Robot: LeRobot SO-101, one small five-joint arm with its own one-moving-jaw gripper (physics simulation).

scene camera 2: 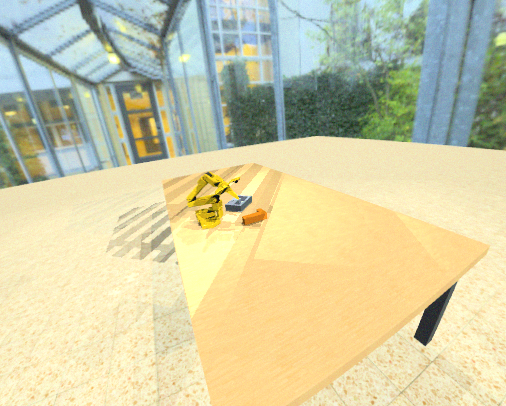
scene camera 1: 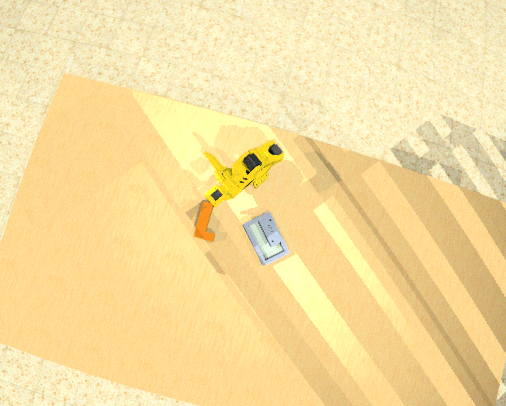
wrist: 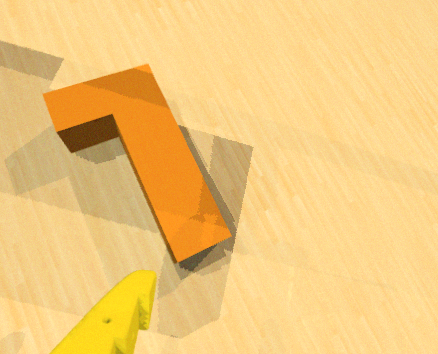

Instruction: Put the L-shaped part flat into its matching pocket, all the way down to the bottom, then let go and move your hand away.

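Where they show: hand, tool point: (scene camera 2: 237, 198) (wrist: 153, 292); arm's base, link origin: (scene camera 2: 213, 222).
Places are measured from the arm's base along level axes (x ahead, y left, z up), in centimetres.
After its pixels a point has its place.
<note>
An orange L-shaped part (scene camera 1: 202, 221) {z 3.0, x 17.2, y -10.0 cm} (scene camera 2: 254, 217) {z 2.4, x 16.0, y -11.4 cm} (wrist: 150, 150) {z 3.0, x 17.1, y -9.4 cm} lies flat on the table, outside the tray. In the wrist view its long arm points down toward my hand and its short arm points left. The blue-grey tray (scene camera 1: 268, 260) {z 3.6, x 23.2, y 12.1 cm} (scene camera 2: 231, 207) {z 2.2, x 11.4, y 6.0 cm} has an L-shaped pocket (scene camera 1: 260, 239) {z 0.5, x 17.8, y 8.4 cm} with a pale floor, and no part lies in it. My gripper (scene camera 1: 213, 176) is fully open and empty, above the table near the long arm's end. In the wrist view its notched fixed jaw (wrist: 117, 315) {z 12.5, x 10.9, y -6.4 cm} shows just short of that end; the moving jaw is out of the picture.
The yellow arm (scene camera 1: 250, 162) {z 23.2, x 1.3, y -0.8 cm} (scene camera 2: 209, 200) {z 12.2, x -0.7, y -3.4 cm} stands near the table's edge, beside the tray. The wooden table (scene camera 1: 125, 300) {z 0.0, x 46.9, y -26.6 cm} (scene camera 2: 320, 300) {z 0.0, x 11.4, y -58.5 cm} carries shadow stripes. Its edges border a pale tiled floor (scene camera 1: 200, 45) (scene camera 2: 75, 300).
</note>
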